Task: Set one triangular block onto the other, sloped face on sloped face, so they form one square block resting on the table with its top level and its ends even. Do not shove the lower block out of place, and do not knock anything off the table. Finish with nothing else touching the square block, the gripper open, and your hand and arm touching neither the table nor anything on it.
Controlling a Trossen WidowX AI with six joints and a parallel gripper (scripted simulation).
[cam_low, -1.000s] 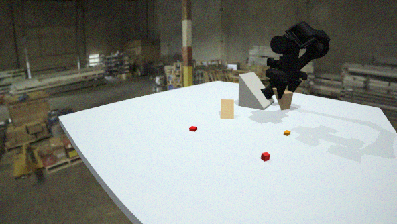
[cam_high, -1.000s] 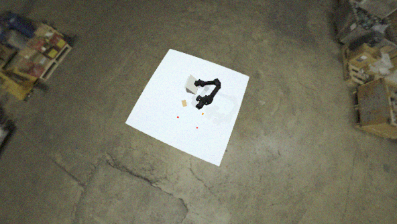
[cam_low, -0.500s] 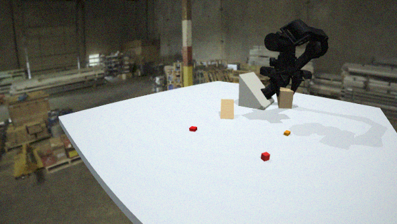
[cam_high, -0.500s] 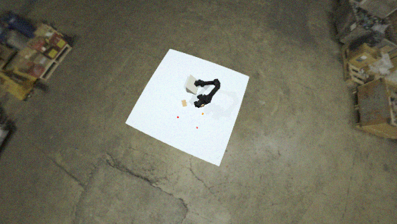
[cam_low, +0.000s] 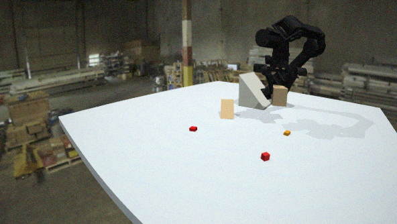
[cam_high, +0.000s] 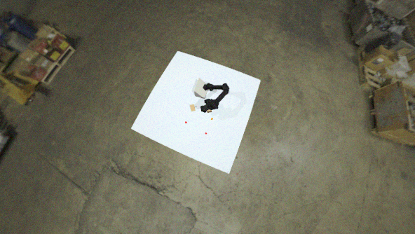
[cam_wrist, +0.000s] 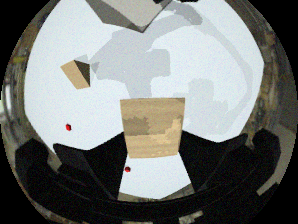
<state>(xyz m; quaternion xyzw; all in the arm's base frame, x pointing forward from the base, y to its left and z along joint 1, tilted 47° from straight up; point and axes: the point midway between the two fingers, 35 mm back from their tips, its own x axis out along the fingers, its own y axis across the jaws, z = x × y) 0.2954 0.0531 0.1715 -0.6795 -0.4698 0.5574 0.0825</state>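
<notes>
Now: the orange cube 6 cm ahead of my gripper tip, 6 cm to the left of it and 11 cm below it. Round my gripper tip: tan triangular block: 1 cm above.
</notes>
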